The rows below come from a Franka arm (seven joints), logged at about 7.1 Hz.
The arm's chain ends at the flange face. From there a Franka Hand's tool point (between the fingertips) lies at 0.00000 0.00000 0.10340 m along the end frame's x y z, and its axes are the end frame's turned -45 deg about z.
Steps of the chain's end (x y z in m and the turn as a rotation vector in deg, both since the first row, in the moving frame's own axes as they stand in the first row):
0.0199 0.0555 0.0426 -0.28 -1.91 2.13
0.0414 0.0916 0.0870 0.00 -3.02 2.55
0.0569 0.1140 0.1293 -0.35 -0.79 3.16
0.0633 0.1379 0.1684 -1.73 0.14 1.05
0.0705 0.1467 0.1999 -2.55 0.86 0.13
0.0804 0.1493 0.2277 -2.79 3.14 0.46
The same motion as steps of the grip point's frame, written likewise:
-0.0279 0.0512 0.0425 1.15 -1.55 2.13
-0.0393 0.0901 0.0869 2.14 -2.14 2.55
-0.0418 0.1202 0.1293 0.31 -0.81 3.16
-0.0548 0.1446 0.1684 -1.32 -1.12 1.05
-0.0560 0.1579 0.1998 -2.41 -1.20 0.13
-0.0483 0.1700 0.2274 -4.19 0.25 0.46

